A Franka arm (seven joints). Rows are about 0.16 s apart.
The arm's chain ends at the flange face. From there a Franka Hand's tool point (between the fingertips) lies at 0.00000 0.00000 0.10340 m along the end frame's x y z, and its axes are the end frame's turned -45 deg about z.
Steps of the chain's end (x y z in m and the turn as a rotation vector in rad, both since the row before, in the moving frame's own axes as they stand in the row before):
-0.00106, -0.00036, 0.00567, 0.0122, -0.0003, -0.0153
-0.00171, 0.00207, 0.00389, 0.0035, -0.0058, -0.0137
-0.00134, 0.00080, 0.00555, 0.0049, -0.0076, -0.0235
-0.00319, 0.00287, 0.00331, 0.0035, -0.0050, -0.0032
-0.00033, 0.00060, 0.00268, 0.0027, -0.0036, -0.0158
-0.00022, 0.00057, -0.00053, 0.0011, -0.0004, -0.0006
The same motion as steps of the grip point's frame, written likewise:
0.00037, -0.00192, 0.00566, 0.0088, 0.0084, -0.0153
-0.00285, -0.00042, 0.00389, 0.0066, -0.0016, -0.0137
-0.00172, -0.00129, 0.00555, 0.0088, -0.0019, -0.0235
-0.00440, -0.00085, 0.00331, 0.0060, -0.0011, -0.0032
-0.00073, -0.00027, 0.00268, 0.0045, -0.0006, -0.0158
-0.00051, 0.00014, -0.00053, 0.0011, 0.0005, -0.0006

